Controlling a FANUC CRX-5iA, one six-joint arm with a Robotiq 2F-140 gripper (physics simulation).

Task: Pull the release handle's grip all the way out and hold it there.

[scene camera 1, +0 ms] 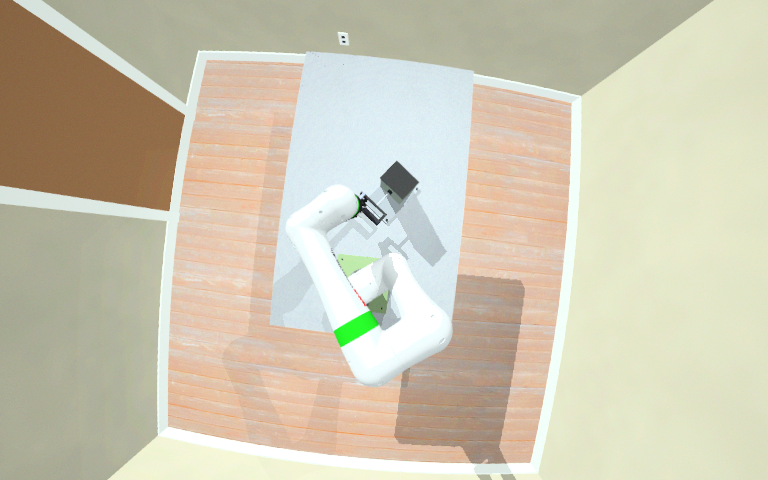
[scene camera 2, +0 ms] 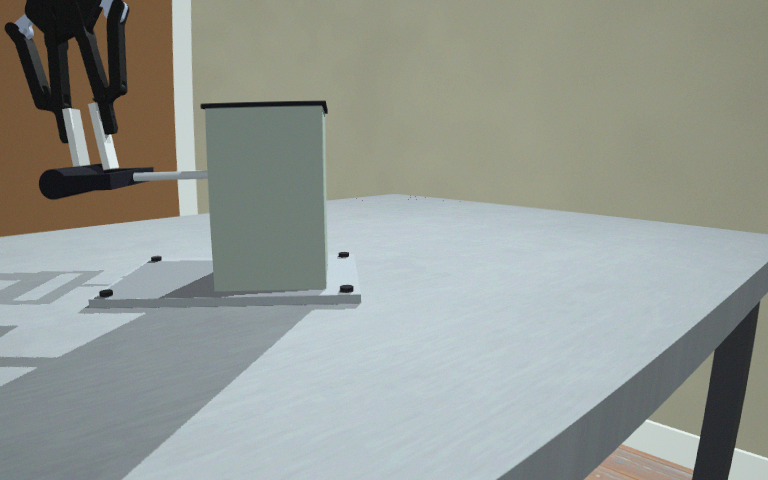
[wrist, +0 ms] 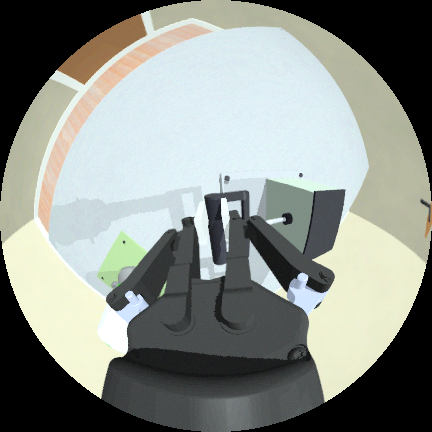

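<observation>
The release handle has a thick black cylindrical grip on a black frame. A thin pale rod joins the frame to the side of a grey-green box with a black lid. A length of rod shows between frame and box. My gripper points down from above and is shut on the grip, one white pad on each side of it. The lower ends of the pads are partly hidden behind the grip and frame in scene camera 2's view.
The box stands on a bolted plate on the grey table. The white arm reaches over the table from its green base plate. The table's edge runs along the right in scene camera 2's view.
</observation>
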